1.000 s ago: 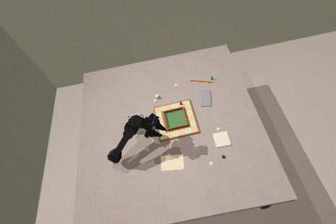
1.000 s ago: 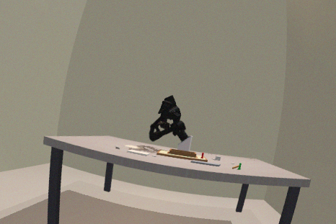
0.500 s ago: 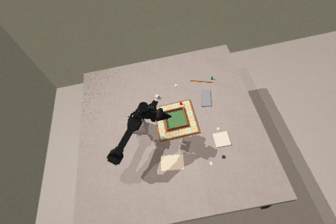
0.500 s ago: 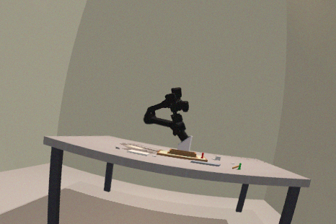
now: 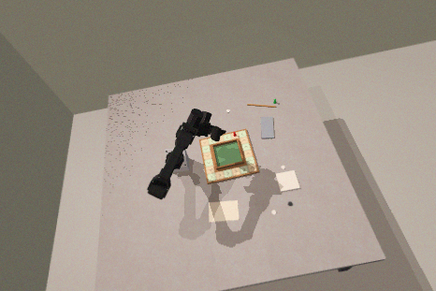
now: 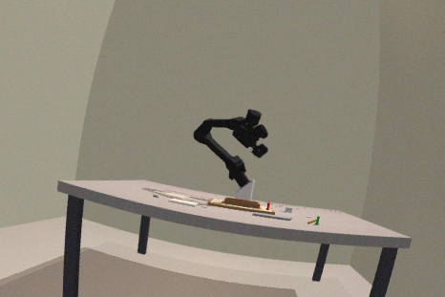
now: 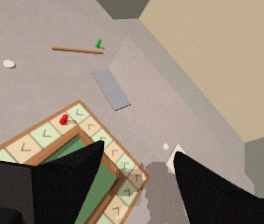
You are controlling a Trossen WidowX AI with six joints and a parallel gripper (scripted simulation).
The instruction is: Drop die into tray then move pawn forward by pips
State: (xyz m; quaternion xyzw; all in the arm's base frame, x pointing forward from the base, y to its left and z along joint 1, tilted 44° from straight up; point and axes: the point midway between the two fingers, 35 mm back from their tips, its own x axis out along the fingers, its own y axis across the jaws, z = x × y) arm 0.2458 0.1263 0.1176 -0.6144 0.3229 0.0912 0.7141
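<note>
My gripper tip is 25 cm above the white die, 22 cm to the right of it and 11 cm past it. Also, from my gripper tip: grey card: 26 cm below, 26 cm ahead, 14 cm to the left; then red pawn: 23 cm below, 12 cm to the left, 6 cm ahead; then black disc: 33 cm to the right, 27 cm ahead, 26 cm below.
</note>
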